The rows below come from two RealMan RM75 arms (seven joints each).
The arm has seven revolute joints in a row. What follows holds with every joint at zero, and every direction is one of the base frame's. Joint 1 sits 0.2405 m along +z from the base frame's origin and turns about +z. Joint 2 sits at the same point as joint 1 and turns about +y. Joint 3 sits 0.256 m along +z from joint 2 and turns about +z. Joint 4 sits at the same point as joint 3 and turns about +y. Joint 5 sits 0.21 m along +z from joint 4 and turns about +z. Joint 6 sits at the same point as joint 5 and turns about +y. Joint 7 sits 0.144 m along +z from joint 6 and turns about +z. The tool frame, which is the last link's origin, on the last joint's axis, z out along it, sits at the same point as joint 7; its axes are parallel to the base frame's.
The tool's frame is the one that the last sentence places.
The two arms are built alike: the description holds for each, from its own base.
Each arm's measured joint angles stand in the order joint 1, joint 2, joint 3, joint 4, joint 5, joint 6, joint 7.
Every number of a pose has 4 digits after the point.
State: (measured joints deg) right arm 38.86 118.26 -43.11 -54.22 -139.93 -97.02 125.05; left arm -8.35 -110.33 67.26 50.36 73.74 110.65 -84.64
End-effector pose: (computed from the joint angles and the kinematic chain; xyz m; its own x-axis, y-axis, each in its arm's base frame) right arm 0.2336 0.3553 0.0279 0.6296 -0.7711 -0.0950 -0.7769 -0.6238 -0.0855; left arm -0.2564 0.2249 0.0677 0.6128 0.2890 0.7356 0.3002 -0.9461 0.1216
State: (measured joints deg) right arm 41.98 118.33 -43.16 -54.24 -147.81 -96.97 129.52; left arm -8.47 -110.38 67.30 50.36 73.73 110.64 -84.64
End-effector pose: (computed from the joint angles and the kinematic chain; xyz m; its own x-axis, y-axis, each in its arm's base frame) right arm 0.2327 0.3628 0.0281 0.5911 -0.8066 0.0011 -0.7957 -0.5833 -0.1629; left arm -0.2557 0.2254 0.0673 0.6128 0.2880 0.7359 0.2980 -0.9467 0.1224
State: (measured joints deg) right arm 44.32 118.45 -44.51 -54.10 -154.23 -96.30 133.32; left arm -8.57 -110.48 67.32 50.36 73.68 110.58 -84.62
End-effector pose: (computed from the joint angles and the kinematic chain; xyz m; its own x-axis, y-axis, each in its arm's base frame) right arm 0.2323 0.3690 0.0274 0.5544 -0.8283 0.0809 -0.7943 -0.5557 -0.2458; left arm -0.2550 0.2259 0.0668 0.6117 0.2866 0.7373 0.2965 -0.9472 0.1222
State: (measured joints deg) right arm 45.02 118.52 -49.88 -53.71 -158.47 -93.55 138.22; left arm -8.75 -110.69 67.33 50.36 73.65 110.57 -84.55
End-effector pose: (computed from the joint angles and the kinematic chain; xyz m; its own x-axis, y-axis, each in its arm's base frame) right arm 0.2354 0.3733 0.0215 0.5145 -0.8437 0.1534 -0.7714 -0.5335 -0.3468; left arm -0.2536 0.2267 0.0658 0.6101 0.2837 0.7398 0.2923 -0.9484 0.1227
